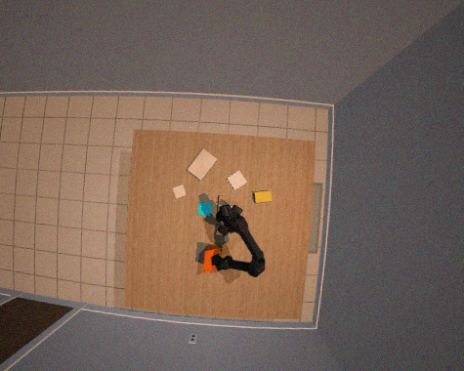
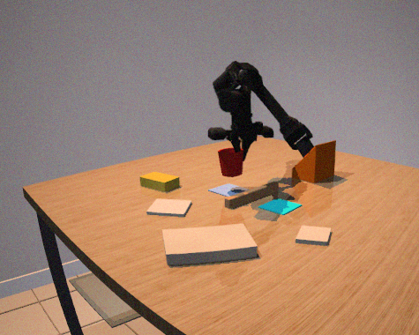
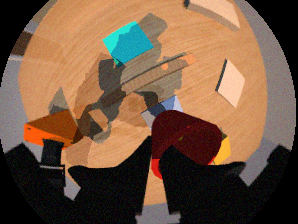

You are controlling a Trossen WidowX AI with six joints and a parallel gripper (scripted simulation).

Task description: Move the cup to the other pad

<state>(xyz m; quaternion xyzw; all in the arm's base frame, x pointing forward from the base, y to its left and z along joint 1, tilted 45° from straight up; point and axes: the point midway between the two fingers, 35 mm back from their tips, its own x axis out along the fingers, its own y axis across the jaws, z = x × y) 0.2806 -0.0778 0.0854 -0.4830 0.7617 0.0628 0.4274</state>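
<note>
Now: the low wooden bar 9 cm below my gripper tip, 7 cm to the left of it and 4 cm ahead of it. The rest, counted from my gripper tip: grey-blue pad 10 cm below, 3 cm to the right, 2 cm ahead; dark red cup 2 cm to the right, 2 cm ahead; small tan tile 34 cm to the left, 19 cm ahead, 8 cm below.
</note>
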